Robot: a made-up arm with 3 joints. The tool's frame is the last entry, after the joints. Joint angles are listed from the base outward.
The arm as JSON. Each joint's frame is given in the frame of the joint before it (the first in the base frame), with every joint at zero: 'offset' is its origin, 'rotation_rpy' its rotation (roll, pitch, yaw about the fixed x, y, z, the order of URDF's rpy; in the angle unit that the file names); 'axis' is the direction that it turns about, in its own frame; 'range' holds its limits. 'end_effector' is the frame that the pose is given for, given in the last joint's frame.
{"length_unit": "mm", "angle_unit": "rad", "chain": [
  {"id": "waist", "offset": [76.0, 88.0, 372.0], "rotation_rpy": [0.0, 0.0, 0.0], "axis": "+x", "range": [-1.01, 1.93]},
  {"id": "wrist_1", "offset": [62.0, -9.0, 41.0], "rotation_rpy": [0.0, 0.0, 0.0], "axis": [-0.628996, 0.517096, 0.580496], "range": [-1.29, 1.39]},
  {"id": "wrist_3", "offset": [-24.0, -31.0, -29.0], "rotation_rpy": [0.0, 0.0, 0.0], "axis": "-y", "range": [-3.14, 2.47]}
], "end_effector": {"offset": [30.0, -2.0, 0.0], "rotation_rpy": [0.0, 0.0, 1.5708]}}
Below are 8 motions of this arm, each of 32 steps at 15 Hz.
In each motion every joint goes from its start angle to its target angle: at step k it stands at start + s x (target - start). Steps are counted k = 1, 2, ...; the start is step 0. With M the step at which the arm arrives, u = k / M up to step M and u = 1 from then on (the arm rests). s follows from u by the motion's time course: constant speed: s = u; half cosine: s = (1 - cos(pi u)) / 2; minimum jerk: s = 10 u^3 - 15 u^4 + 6 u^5.
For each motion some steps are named. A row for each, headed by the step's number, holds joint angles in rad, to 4 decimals.
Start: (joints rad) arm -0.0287 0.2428 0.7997
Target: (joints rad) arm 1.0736 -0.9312 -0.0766
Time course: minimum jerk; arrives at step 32
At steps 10, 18, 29, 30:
10: 0.1697 0.0315 0.6420
18: 0.6503 -0.4804 0.2599
29: 1.0657 -0.9228 -0.0704
30: 1.0712 -0.9286 -0.0747

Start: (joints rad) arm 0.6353 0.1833 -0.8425
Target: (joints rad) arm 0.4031 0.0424 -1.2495
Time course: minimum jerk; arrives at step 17
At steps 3, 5, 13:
3: 0.6257 0.1775 -0.8594
5: 0.5992 0.1614 -0.9057
13: 0.4237 0.0549 -1.2134

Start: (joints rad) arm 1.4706 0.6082 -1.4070
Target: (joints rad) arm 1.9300 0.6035 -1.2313
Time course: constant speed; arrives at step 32
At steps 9, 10, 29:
9: 1.5998 0.6069 -1.3576
10: 1.6142 0.6067 -1.3521
29: 1.8869 0.6039 -1.2478

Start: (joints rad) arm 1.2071 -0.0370 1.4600
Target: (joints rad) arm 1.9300 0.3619 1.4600
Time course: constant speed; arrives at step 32
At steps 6, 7, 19, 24, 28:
6: 1.3426 0.0378 1.4600
7: 1.3652 0.0503 1.4600
19: 1.6363 0.1998 1.4600
24: 1.7493 0.2622 1.4600
28: 1.8396 0.3120 1.4600

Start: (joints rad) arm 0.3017 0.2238 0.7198
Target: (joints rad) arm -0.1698 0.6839 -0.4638
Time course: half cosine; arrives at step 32
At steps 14, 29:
14: 0.1119 0.4090 0.2435
29: -0.1596 0.6740 -0.4383

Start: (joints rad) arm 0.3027 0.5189 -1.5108
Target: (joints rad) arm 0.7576 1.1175 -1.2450
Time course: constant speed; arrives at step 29
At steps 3, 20, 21, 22, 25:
3: 0.3498 0.5808 -1.4833
20: 0.6164 0.9317 -1.3275
21: 0.6321 0.9524 -1.3183
22: 0.6478 0.9730 -1.3092
25: 0.6949 1.0349 -1.2817

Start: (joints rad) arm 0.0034 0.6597 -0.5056
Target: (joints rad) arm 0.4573 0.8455 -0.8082
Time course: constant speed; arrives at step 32
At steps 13, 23, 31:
13: 0.1878 0.7352 -0.6285
23: 0.3296 0.7932 -0.7231
31: 0.4431 0.8397 -0.7987

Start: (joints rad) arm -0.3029 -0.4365 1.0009
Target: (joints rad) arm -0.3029 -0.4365 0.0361
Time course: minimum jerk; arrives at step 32
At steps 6, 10, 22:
6: -0.3029 -0.4365 0.9538
10: -0.3029 -0.4365 0.8272
22: -0.3029 -0.4365 0.2098

